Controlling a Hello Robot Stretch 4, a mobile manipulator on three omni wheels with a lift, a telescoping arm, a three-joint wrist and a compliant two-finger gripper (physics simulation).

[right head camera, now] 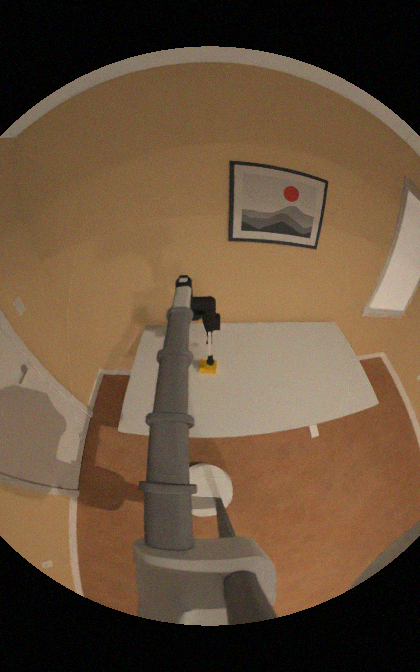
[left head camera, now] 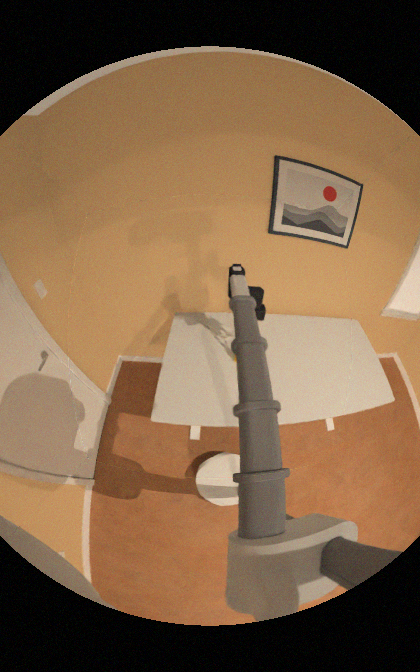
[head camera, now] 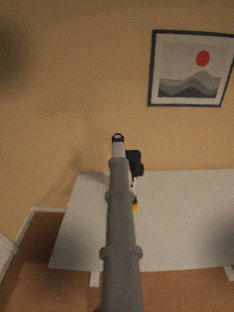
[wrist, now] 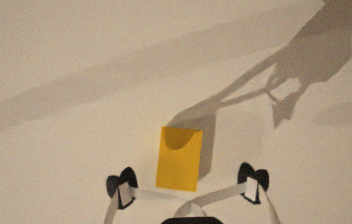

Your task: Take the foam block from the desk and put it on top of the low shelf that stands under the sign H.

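Pixels of known places: gripper, fingertip midpoint: [wrist: 187,178]; robot's base, origin of the base link: [left head camera: 224,477].
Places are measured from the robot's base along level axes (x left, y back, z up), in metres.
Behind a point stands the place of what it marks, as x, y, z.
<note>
The yellow foam block [right head camera: 204,368] [wrist: 179,160] @(-0.076, -0.668, 0.737) lies on the white desk [head camera: 180,220] @(-0.385, -0.548, 0.693) [left head camera: 320,370] @(-0.544, -0.560, 0.693) [right head camera: 290,380] [wrist: 75,60] @(0.102, -0.484, 0.692). In the head camera view a small yellow part of the block [head camera: 135,206] @(-0.102, -0.641, 0.737) shows beside the arm; in the left head camera view the arm hides nearly all of it. My gripper [wrist: 187,178] @(-0.087, -0.679, 0.809) is open, its fingertips standing wide apart. In the wrist view the block lies between and a little beyond the fingertips, touching neither finger in that view. The gripper's height above the desk is hard to tell. The low shelf and the sign H do not show in these views.
The desk stands against a tan wall under a framed picture [head camera: 191,69] @(-0.478, -1.069, 1.498) [left head camera: 316,202] @(-0.466, -1.069, 1.487) [right head camera: 278,205]. The telescoping arm [head camera: 120,215] @(-0.001, -0.280, 1.226) [left head camera: 255,390] @(0.004, -0.231, 1.226) [right head camera: 172,400] reaches over it. My round white base [left head camera: 217,479] @(0.053, 0.000, 0.187) [right head camera: 212,487] is on the brown floor before the desk. A door [left head camera: 45,400] @(1.121, -0.265, 0.725) [right head camera: 35,415] is at the left.
</note>
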